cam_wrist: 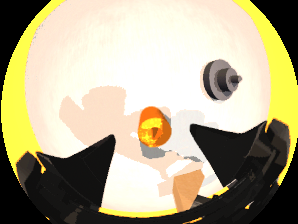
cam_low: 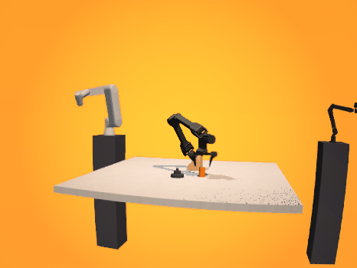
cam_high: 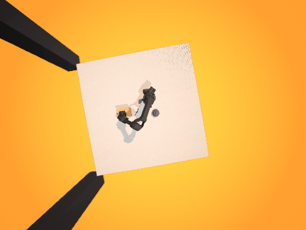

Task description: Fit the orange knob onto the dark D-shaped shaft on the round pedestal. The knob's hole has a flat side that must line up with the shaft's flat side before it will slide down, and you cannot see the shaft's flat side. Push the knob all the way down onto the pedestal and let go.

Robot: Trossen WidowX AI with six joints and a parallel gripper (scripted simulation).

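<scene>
The orange knob is 30 mm below my gripper tip. The rest, counted from my gripper tip: round dark pedestal (60 mm ahead, 150 mm to the right, 30 mm below).
</scene>
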